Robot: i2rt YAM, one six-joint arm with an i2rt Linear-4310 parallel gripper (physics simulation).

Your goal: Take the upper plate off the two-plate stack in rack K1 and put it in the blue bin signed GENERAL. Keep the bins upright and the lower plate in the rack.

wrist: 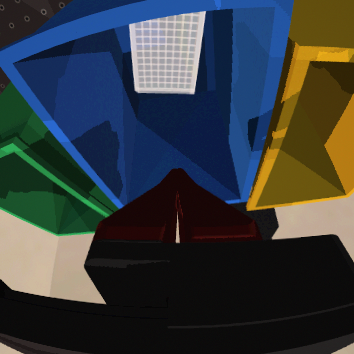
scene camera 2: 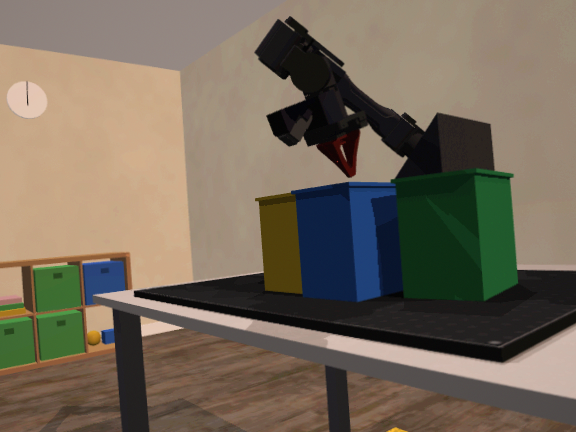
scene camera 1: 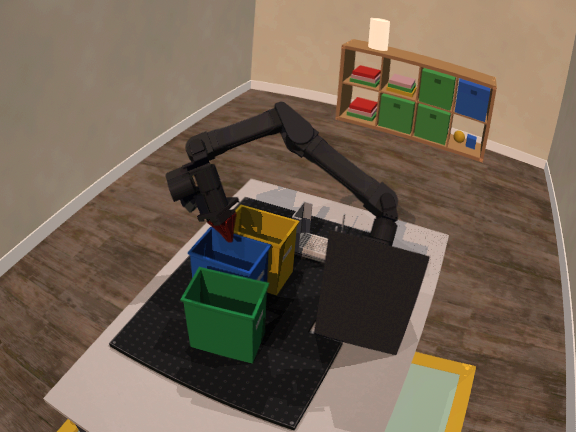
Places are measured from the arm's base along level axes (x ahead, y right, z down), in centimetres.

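Pixels of known places: gripper, between the fingertips: [wrist: 176, 176] [scene camera 2: 352, 176] [scene camera 1: 230, 241]; arm's base, origin of its link: [scene camera 2: 433, 162] [scene camera 1: 377, 251].
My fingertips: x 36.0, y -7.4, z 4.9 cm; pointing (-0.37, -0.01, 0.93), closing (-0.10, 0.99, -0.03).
Ahead of a thing's pixels: the offset from my fingertips to its top centre. "*": to the spot under its first point. Level surfaces: height alone.
My gripper [scene camera 1: 230, 240] [scene camera 2: 352, 175] [wrist: 176, 176] is shut with its red fingertips together and nothing between them, above the opening of the blue bin {dx +0.1, dy -0.6, dz +1.8 cm} [scene camera 1: 199, 270] [scene camera 2: 327, 245] [wrist: 90, 32]. The blue bin is upright; its sign is not readable. A white gridded plate {dx -0.5, dy -0.8, dz +18.1 cm} [wrist: 167, 55] is inside the blue bin in the wrist view. Another white gridded plate {dx -12.6, dy +31.0, dz +16.4 cm} [scene camera 1: 314, 245] shows beside the grey upright bracket {* dx -6.7, dy +35.3, dz +12.4 cm} [scene camera 1: 304, 220] in scene camera 1, partly hidden by the black panel. The rack's label and most of its form cannot be made out.
The yellow bin {dx -1.9, dy +12.9, dz +1.8 cm} [scene camera 1: 284, 270] [scene camera 2: 282, 245] [wrist: 330, 120] and the green bin {dx -6.8, dy -15.6, dz +1.8 cm} [scene camera 1: 225, 325] [scene camera 2: 442, 240] [wrist: 55, 210] stand upright beside the blue bin on the black mat {dz +19.8 cm} [scene camera 1: 280, 385] [scene camera 2: 400, 322]. A tall black panel [scene camera 1: 372, 295] [scene camera 2: 465, 145] stands near the arm's base.
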